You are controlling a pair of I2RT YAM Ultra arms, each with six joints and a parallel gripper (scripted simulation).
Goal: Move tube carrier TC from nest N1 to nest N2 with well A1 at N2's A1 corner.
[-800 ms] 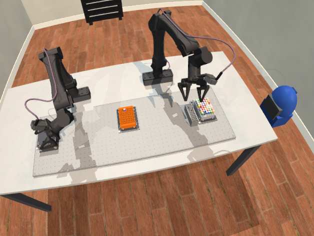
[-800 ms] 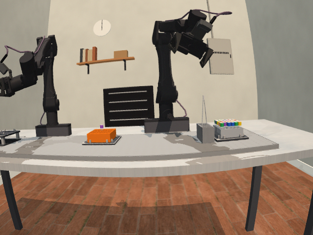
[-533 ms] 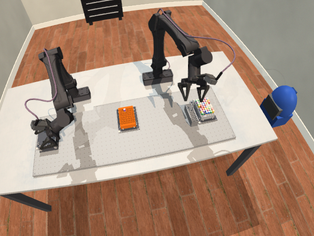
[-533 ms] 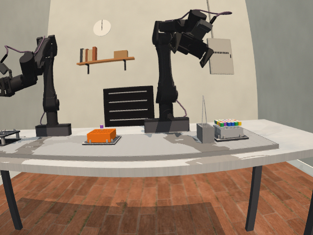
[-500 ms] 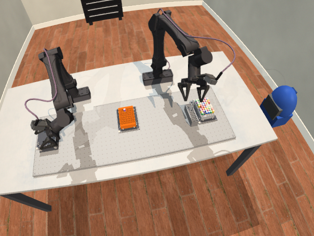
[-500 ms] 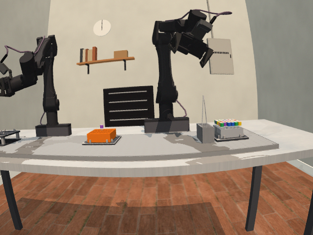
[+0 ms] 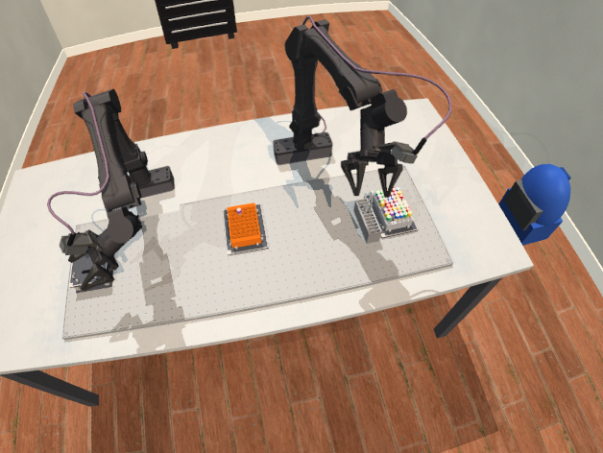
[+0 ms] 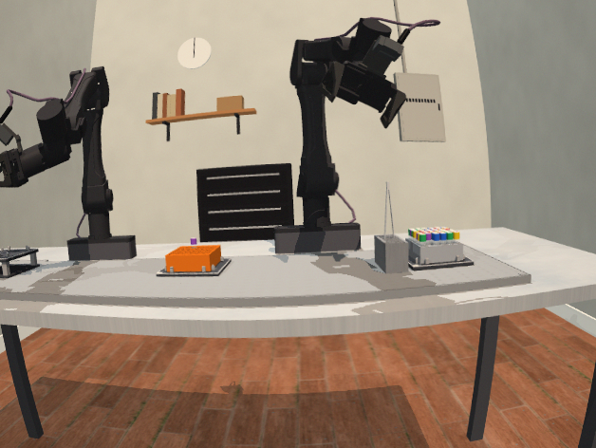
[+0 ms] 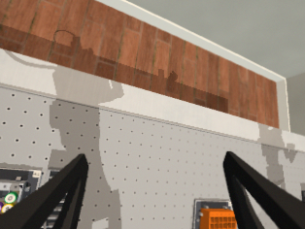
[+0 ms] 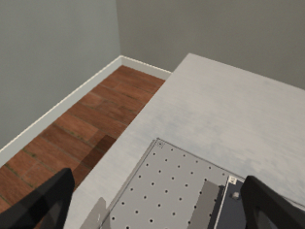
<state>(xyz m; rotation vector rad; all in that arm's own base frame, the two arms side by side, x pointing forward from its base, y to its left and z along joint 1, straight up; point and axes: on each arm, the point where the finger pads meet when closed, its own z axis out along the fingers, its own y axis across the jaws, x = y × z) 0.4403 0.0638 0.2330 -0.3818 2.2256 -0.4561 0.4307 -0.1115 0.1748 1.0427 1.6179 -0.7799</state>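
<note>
Now: the purple-capped vial 420 mm to the left of my right hand, 190 mm behind it and 170 mm below it. Round my right hand: raised nest N2: 170 mm below, 150 mm behind, 60 mm to the right; orange tube carrier TC: 420 mm to the left, 180 mm below, 160 mm behind; transfer nest N1: 420 mm to the left, 200 mm below, 160 mm behind.
</note>
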